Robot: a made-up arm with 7 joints. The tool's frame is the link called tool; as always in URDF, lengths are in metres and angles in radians. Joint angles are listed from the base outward.
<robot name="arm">
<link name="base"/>
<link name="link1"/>
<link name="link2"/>
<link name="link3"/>
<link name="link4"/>
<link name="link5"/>
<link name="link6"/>
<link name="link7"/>
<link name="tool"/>
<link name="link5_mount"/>
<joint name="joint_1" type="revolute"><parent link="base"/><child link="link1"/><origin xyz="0.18 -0.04 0.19" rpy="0 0 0"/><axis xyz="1 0 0"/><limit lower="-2.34" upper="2.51"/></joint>
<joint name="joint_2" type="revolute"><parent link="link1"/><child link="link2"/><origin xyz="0.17 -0.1 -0.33" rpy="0 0 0"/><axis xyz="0 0 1"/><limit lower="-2.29" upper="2.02"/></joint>
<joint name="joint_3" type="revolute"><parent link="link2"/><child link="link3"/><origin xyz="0.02 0.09 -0.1" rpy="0 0 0"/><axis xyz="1 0 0"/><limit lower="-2.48" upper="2.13"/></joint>
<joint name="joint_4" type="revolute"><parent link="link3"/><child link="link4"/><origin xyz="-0.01 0.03 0" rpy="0 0 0"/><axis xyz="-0.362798 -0.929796 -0.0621"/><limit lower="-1.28" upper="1.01"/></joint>
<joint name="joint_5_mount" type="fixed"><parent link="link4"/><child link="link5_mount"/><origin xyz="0.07 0.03 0.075" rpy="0 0 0"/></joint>
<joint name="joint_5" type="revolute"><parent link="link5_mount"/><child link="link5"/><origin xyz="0.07 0.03 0.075" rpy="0 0 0"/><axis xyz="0.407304 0.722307 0.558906"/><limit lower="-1.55" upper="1.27"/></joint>
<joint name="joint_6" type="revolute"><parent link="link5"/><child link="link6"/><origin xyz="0.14 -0.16 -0.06" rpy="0 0 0"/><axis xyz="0.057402 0.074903 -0.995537"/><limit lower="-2.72" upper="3.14"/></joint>
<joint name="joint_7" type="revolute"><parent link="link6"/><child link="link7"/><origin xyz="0.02 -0.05 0.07" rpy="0 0 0"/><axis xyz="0.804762 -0.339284 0.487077"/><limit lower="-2.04" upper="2.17"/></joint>
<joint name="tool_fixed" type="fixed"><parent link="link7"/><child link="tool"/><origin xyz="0.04 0.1 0.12" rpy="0 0 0"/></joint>
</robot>
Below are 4 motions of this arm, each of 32 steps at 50 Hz.
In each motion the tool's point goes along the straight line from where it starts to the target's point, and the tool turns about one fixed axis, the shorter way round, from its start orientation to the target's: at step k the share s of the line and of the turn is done. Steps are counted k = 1, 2, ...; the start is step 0. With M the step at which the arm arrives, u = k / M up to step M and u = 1 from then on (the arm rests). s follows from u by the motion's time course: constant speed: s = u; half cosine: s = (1 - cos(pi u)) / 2; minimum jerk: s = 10 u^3 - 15 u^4 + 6 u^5.
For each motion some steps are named. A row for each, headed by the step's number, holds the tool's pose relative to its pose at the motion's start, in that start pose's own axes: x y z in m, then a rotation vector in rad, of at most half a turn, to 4 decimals.
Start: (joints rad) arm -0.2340 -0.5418 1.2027 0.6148 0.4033 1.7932 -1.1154
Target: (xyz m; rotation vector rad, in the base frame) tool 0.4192 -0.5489 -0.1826 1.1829 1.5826 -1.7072
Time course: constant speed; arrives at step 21
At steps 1, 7, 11, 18, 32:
1: 0.0011 -0.0028 0.0003 0.0092 0.0061 0.0000
7: 0.0078 -0.0195 0.0018 0.0643 0.0430 -0.0002
11: 0.0123 -0.0307 0.0029 0.1011 0.0676 -0.0003
18: 0.0201 -0.0503 0.0047 0.1654 0.1106 -0.0006
32: 0.0234 -0.0586 0.0055 0.1930 0.1290 -0.0007

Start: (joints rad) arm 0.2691 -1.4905 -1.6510 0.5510 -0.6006 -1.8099 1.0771
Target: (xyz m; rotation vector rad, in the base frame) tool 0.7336 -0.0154 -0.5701 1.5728 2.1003 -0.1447
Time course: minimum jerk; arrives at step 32
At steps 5, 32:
5: 0.0071 -0.0064 -0.0025 0.0333 0.0036 0.0175
32: 0.2389 -0.2151 -0.0849 1.1193 0.1208 0.5896

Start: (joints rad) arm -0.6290 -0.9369 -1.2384 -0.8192 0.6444 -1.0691 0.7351
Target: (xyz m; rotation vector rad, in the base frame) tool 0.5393 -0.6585 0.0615 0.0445 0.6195 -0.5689
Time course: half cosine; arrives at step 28
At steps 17, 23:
17: 0.0001 0.0040 -0.0326 -0.3956 0.0383 -0.2477
23: 0.0002 0.0056 -0.0452 -0.5491 0.0532 -0.3439

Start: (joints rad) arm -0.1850 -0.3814 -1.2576 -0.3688 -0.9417 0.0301 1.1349
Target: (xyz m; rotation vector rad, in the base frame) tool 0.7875 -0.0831 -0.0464 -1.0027 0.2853 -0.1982
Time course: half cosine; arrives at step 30
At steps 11, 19, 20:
11: 0.0187 -0.0390 -0.0661 0.0191 0.2149 -0.0637
19: 0.0444 -0.0924 -0.1567 0.0453 0.5096 -0.1511
20: 0.0474 -0.0985 -0.1671 0.0483 0.5434 -0.1612

